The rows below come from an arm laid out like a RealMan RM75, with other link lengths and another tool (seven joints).
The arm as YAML. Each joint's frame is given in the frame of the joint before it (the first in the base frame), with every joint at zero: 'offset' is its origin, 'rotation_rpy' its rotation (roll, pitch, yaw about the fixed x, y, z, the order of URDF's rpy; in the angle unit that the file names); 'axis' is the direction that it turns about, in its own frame. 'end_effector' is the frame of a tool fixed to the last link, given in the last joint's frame.
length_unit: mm
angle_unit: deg
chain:
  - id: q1
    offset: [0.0, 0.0, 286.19]
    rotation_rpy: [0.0, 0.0, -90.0]
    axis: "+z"
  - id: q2
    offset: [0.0, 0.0, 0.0]
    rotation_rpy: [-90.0, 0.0, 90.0]
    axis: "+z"
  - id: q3
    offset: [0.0, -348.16, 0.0]
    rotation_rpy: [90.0, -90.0, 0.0]
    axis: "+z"
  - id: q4
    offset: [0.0, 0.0, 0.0]
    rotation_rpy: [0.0, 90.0, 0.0]
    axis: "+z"
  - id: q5
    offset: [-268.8, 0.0, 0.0]
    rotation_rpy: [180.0, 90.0, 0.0]
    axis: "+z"
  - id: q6
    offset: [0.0, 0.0, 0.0]
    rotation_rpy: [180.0, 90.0, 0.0]
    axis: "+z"
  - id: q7
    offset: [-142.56, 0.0, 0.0]
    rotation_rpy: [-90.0, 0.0, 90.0]
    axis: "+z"
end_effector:
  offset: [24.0, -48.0, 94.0]
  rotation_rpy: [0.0, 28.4, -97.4]
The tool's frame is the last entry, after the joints.
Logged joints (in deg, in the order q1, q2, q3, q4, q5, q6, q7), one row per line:
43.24, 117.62, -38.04, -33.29, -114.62, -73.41, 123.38
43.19, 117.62, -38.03, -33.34, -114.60, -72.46, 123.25
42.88, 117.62, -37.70, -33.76, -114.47, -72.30, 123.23
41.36, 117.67, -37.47, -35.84, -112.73, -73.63, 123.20
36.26, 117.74, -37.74, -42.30, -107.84, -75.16, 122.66
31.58, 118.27, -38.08, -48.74, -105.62, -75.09, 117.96
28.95, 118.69, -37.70, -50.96, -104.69, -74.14, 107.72
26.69, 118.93, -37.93, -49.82, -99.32, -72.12, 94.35
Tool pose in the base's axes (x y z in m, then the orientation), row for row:
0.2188, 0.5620, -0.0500, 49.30, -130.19, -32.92
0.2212, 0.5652, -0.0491, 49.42, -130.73, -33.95
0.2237, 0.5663, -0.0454, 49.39, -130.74, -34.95
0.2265, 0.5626, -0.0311, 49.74, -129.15, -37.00
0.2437, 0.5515, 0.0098, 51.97, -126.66, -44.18
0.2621, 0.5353, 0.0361, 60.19, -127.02, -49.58
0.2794, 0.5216, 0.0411, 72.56, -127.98, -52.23
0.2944, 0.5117, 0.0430, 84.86, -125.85, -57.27
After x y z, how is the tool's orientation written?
As a rotation vector, in degrees.
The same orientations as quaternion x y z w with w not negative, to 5 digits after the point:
0.32687, -0.86319, -0.21827, 0.31688
0.32663, -0.86404, -0.22439, 0.31048
0.32612, -0.86326, -0.23077, 0.30850
0.32951, -0.85558, -0.24511, 0.31517
0.34344, -0.83702, -0.29196, 0.31018
0.38919, -0.82131, -0.32058, 0.26684
0.45473, -0.80204, -0.32732, 0.20693
0.51680, -0.76643, -0.34878, 0.15443

